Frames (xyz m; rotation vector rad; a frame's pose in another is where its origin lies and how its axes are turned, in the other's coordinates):
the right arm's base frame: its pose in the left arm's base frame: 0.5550 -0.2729 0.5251 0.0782 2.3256 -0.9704
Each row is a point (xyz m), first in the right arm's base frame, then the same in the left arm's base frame.
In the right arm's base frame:
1: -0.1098 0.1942 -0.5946
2: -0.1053 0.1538 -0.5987
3: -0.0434 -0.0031 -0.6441
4: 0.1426 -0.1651 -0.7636
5: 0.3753 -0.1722 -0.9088
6: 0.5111 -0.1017 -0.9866
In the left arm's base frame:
1: 0.3917 0.2813 0.7888
2: 0.3748 0.2537 0.8138
3: 0.2579 0.1587 0.9022
4: 0.0007 0.0876 0.9650
5: -0.2649 0.1385 0.9187
6: -0.3957 0.2181 0.8412

